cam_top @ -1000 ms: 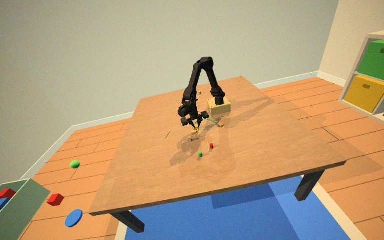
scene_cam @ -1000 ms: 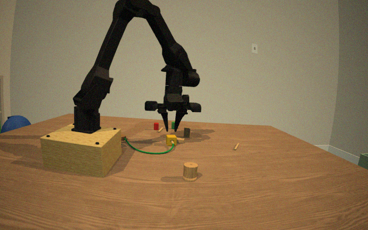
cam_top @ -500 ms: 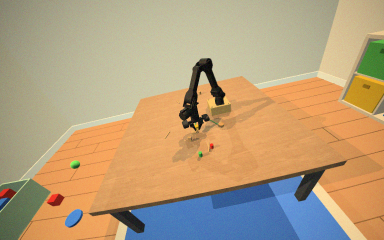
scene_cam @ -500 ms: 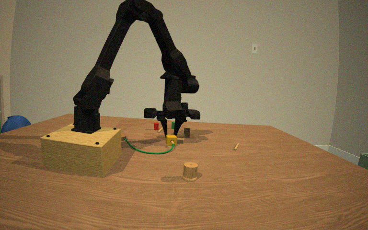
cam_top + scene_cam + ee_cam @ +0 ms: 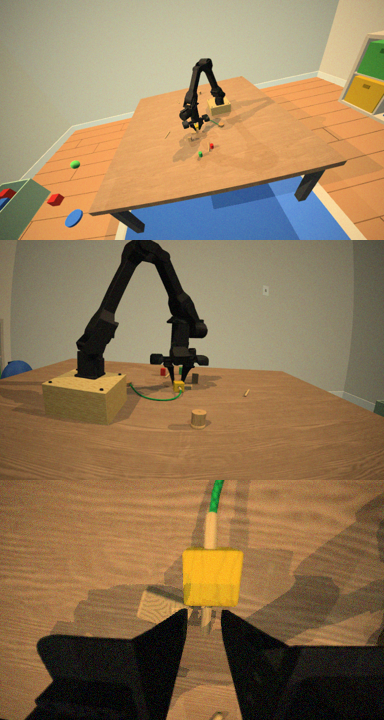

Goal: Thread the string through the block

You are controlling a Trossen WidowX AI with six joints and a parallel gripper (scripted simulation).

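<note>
Right now my gripper tip is 30 mm short of the plain block, 10 mm to the right of it and 10 mm above it. The rest, counted from my gripper tip: yellow block 10 mm ahead, 30 mm to the right; then thin wooden stick 10 mm ahead, 40 mm to the right; then round wooden button 180 mm behind, 30 mm to the right.
</note>
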